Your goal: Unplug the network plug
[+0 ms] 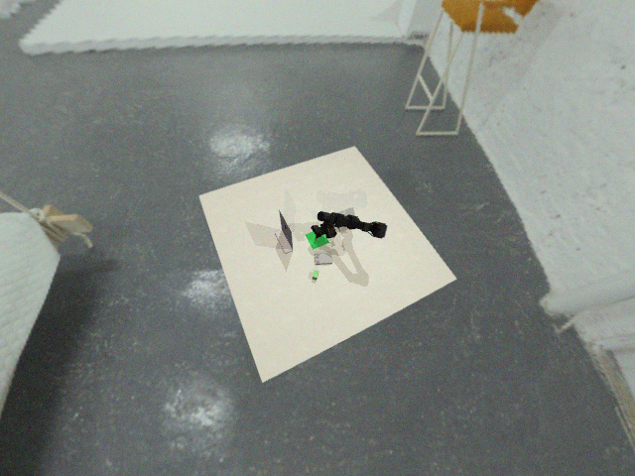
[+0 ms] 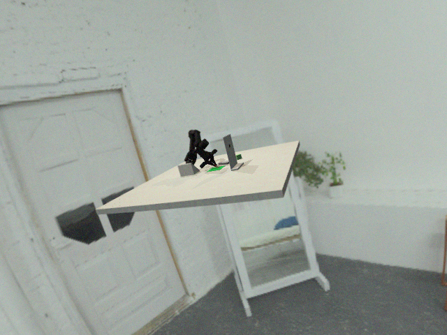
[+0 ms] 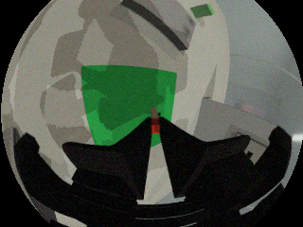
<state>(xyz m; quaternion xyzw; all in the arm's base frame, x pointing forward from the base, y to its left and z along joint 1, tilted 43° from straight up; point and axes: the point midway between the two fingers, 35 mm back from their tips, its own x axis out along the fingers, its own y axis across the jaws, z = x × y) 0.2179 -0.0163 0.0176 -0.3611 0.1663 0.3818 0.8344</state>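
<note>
Right now my gripper tip is right at the network plug. Round my gripper tip: flat grey block: 4 cm ahead, 14 cm to the left, 1 cm below; then upright panel: 18 cm ahead, 9 cm to the right, 9 cm above; then green square: 1 cm behind, 2 cm below.
</note>
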